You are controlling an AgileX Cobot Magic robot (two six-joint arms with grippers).
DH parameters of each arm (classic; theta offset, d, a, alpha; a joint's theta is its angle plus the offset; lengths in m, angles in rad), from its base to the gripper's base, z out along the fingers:
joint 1: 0 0.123 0 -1.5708
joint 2: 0.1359 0 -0.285 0
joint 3: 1.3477 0 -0.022 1.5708
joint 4: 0 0.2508 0 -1.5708
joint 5: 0 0 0.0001 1.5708
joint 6: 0 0.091 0 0
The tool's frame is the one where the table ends.
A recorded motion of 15 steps. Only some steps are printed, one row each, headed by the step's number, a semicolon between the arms.
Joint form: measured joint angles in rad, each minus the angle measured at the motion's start. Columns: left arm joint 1, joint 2, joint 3, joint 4, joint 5, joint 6; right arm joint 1, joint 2, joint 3, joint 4, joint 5, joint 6.
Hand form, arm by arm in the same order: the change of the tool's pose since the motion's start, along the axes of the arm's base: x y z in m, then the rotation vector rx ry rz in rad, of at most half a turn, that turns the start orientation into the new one. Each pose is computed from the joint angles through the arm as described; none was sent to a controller.
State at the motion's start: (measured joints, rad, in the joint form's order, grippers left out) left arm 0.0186 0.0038 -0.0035 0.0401 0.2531 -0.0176; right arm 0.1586 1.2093 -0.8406 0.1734 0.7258 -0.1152
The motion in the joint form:
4: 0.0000 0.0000 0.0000 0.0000 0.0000 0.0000; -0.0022 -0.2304 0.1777 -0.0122 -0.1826 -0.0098
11: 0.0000 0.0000 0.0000 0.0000 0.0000 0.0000; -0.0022 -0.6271 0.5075 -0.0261 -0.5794 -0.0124
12: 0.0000 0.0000 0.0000 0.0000 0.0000 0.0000; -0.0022 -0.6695 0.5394 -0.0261 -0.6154 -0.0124
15: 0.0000 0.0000 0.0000 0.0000 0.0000 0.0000; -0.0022 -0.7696 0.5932 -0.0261 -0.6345 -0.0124
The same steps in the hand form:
4: 0.0000 0.0000 0.0000 0.0000 0.0000 0.0000; -0.0420 -0.0100 0.0043 0.0113 -0.2349 -0.0210
11: 0.0000 0.0000 0.0000 0.0000 0.0000 0.0000; -0.1062 -0.0258 -0.0119 0.0539 -0.6925 -0.0796
12: 0.0000 0.0000 0.0000 0.0000 0.0000 0.0000; -0.1124 -0.0273 -0.0145 0.0601 -0.7380 -0.0858
15: 0.0000 0.0000 0.0000 0.0000 0.0000 0.0000; -0.1271 -0.0299 -0.0202 0.0715 -0.8022 -0.0905

